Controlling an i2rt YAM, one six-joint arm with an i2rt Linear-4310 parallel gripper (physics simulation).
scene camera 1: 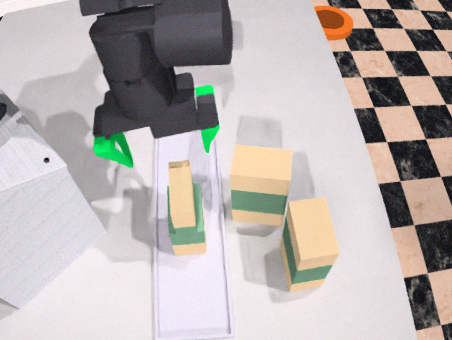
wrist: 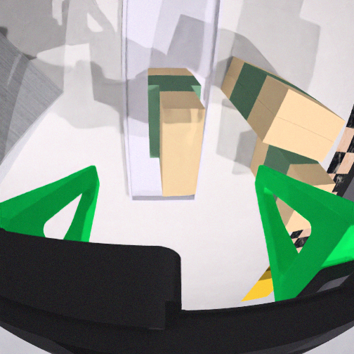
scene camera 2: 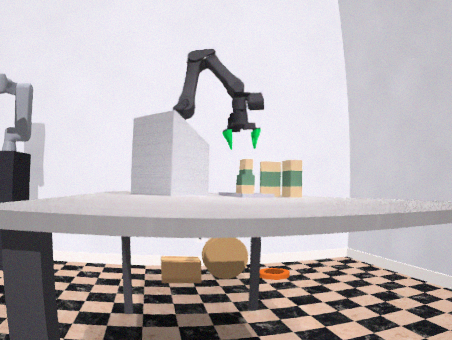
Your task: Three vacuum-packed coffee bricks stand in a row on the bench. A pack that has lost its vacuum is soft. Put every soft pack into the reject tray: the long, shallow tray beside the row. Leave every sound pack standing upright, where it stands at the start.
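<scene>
A coffee pack with a pinched, narrowed upper part stands upright in the long, shallow reject tray. A second pack with straight, full sides stands upright on the bench to the right of the tray. A third pack, also straight-sided, stands upright beyond it. My gripper is wide open and empty, above the pinched pack and apart from it.
A large grey block with a sloped top stands on the bench to the left of the tray. The bench edge runs to the right of the packs. An orange ring-shaped object lies on the checkered floor.
</scene>
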